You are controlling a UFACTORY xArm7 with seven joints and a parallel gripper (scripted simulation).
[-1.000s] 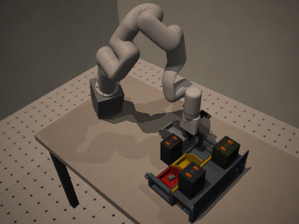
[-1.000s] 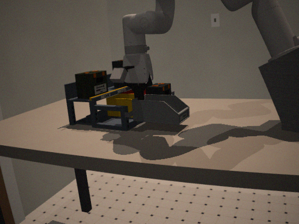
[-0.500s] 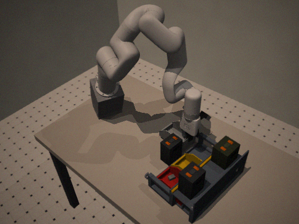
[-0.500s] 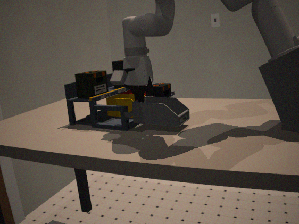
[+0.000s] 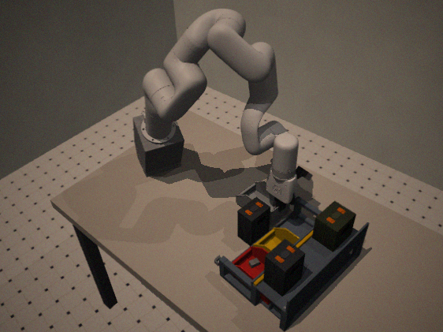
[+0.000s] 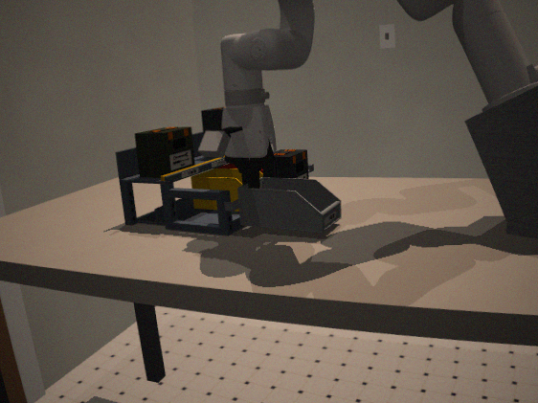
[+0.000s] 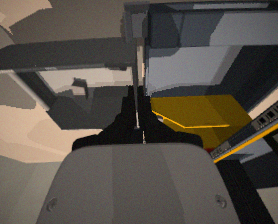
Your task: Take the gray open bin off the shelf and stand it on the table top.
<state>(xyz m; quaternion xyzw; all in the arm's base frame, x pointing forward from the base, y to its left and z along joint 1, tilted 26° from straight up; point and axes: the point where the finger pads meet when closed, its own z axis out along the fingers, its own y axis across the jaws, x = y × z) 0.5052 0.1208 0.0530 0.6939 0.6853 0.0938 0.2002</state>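
My hand is 8 cm past the gray open bin and 4 cm above it. From my hand the other things lie so: yellow bin: 11 cm ahead, 12 cm to the right, 5 cm below; then red bin: 10 cm ahead, 23 cm to the right, 5 cm below; then dark box: 3 cm behind, 10 cm to the right, 2 cm below.
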